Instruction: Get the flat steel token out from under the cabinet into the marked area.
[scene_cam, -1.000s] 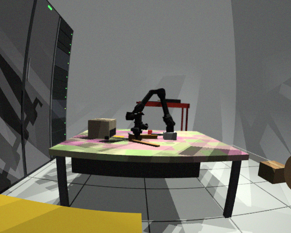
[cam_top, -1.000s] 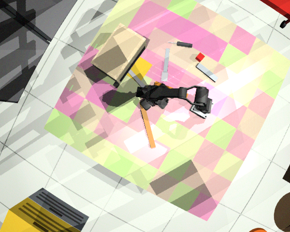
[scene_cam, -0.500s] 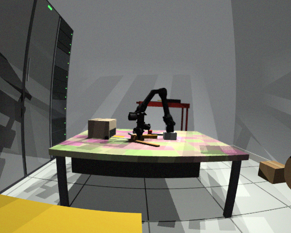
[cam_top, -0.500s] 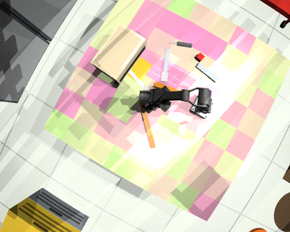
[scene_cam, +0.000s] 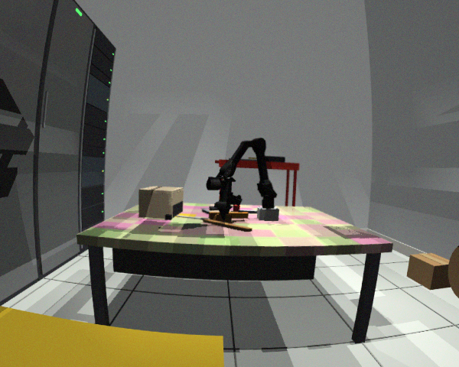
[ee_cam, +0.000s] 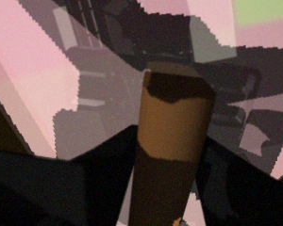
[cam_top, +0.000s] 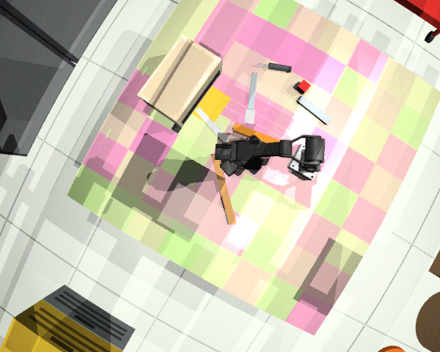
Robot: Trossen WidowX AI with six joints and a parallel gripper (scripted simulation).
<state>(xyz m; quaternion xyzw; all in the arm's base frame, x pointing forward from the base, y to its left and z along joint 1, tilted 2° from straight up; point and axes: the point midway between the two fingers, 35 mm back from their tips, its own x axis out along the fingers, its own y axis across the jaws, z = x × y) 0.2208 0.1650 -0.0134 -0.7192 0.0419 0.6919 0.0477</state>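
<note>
Right now the orange bar is 120 mm to the right of my gripper tip and 10 mm above it. Also, from my gripper tip: grey bar (110 mm behind, 370 mm to the right); then grey tool (120 mm ahead, 200 mm to the right); then red cube (410 mm to the right, 10 mm above).
</note>
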